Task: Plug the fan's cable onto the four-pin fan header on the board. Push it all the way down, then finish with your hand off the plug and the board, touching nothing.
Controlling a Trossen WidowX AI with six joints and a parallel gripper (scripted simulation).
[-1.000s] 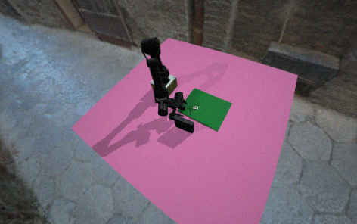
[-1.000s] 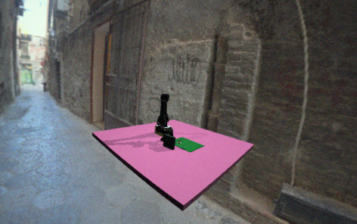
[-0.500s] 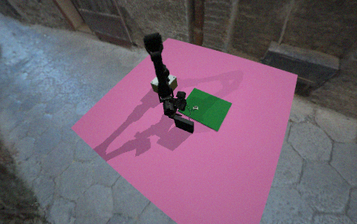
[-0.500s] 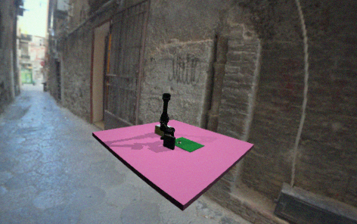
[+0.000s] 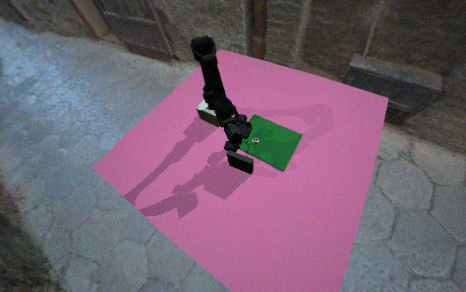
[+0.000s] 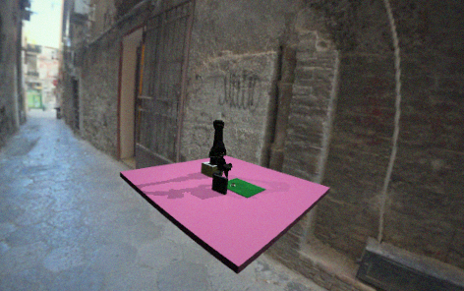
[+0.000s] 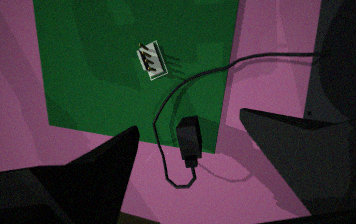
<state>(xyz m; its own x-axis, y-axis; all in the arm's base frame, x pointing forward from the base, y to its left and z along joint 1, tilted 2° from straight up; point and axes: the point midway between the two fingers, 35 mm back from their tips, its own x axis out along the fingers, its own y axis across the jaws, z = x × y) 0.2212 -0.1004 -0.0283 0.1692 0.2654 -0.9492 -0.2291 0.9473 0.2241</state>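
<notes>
Now: the black plug 20 mm behind my gripper tip and 20 mm below it. Round my gripper tip: green board (110 mm ahead, 90 mm to the left, 60 mm below); black fan (70 mm ahead, 110 mm to the right, 20 mm above).
</notes>
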